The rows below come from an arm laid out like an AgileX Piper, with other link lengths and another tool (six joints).
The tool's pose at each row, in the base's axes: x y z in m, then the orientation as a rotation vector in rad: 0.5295, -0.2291, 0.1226, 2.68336, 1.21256, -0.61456; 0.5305, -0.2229, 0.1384, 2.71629, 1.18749, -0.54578; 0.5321, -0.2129, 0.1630, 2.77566, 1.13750, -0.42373; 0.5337, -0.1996, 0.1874, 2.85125, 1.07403, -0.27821; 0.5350, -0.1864, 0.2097, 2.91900, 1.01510, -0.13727; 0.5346, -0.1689, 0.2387, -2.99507, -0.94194, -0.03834; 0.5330, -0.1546, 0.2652, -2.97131, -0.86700, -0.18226; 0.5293, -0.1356, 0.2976, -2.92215, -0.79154, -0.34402; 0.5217, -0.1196, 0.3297, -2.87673, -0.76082, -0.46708; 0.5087, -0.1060, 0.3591, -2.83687, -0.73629, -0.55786; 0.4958, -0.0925, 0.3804, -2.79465, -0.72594, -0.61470; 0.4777, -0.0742, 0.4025, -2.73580, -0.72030, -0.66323; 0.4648, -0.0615, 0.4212, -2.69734, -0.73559, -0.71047; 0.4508, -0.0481, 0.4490, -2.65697, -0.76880, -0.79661; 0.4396, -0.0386, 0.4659, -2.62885, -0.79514, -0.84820
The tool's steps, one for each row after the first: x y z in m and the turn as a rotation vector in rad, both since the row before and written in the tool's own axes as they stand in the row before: -0.0017, -0.0041, -0.0164, -0.00812, 0.04630, 0.02536; -0.0014, -0.0063, -0.0258, -0.01012, 0.08307, 0.04752; 0.0027, -0.0084, -0.0264, -0.00057, 0.10244, 0.05774; 0.0051, -0.0088, -0.0239, 0.00416, 0.09891, 0.05158; 0.0076, -0.0135, -0.0301, 0.01281, 0.12273, 0.06041; 0.0075, -0.0125, -0.0264, 0.00910, 0.10061, 0.04193; 0.0111, -0.0182, -0.0312, 0.01882, 0.11940, 0.03935; 0.0091, -0.0187, -0.0302, 0.01036, 0.09128, 0.01165; 0.0052, -0.0196, -0.0284, 0.01002, 0.06992, 0.00923; 0.0038, -0.0193, -0.0204, 0.01976, 0.04953, 0.00214; 0.0030, -0.0265, -0.0209, 0.03594, 0.05064, -0.00032; 0.0042, -0.0195, -0.0168, 0.01570, 0.03992, -0.01575; 0.0093, -0.0219, -0.0242, -0.00048, 0.06037, -0.03444; 0.0056, -0.0157, -0.0150, 0.00140, 0.03645, -0.02544
